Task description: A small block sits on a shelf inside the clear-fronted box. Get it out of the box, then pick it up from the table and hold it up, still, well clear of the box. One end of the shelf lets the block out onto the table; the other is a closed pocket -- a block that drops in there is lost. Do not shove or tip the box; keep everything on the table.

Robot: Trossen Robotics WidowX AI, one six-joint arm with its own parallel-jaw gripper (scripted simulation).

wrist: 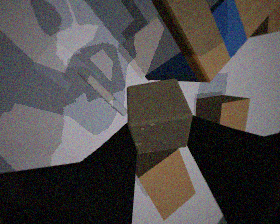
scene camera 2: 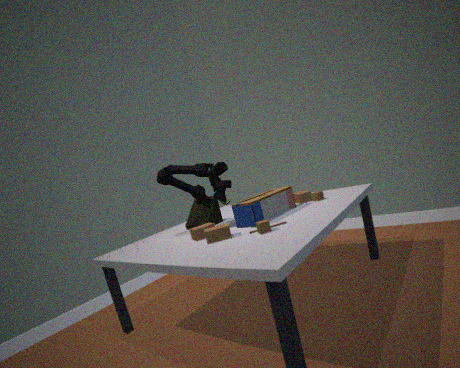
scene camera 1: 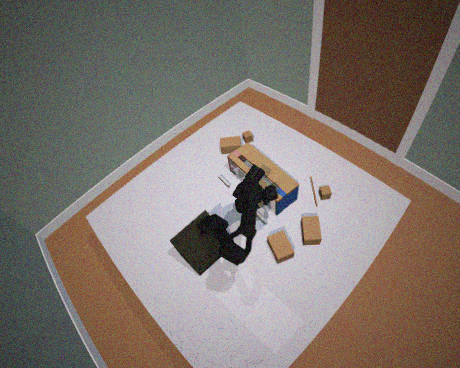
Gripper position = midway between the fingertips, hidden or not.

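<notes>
My gripper (wrist: 156, 122), visible. Small tan block (wrist: 159, 118), visible too.
</notes>
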